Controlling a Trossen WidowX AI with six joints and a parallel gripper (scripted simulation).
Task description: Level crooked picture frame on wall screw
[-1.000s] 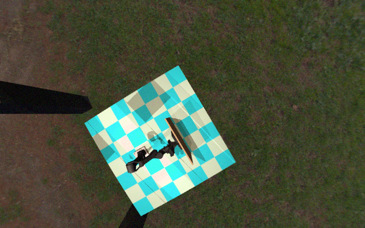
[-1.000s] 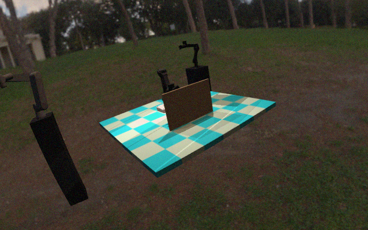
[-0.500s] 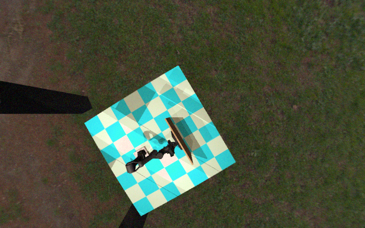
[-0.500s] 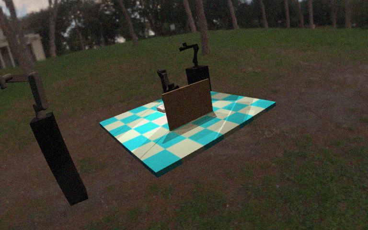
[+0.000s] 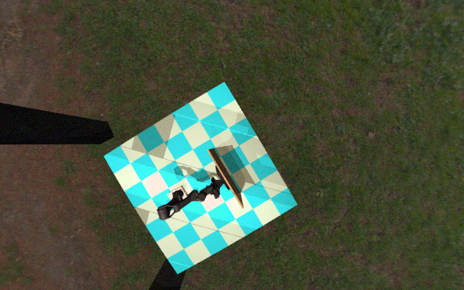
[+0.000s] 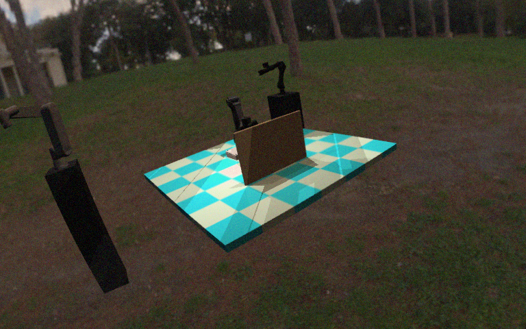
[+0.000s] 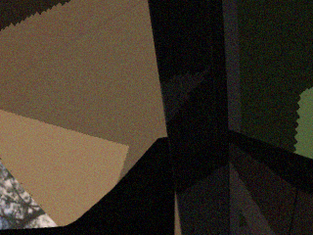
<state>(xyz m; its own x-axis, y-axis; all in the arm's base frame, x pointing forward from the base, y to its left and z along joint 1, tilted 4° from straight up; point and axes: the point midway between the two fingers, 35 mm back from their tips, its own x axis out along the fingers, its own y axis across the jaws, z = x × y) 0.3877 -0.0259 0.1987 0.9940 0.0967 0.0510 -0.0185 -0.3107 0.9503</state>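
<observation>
My gripper tip is 2 cm to the right of the picture frame and 5 cm above it. Round my gripper tip: wall panel 1 cm ahead, 2 cm to the left, 6 cm below.
</observation>
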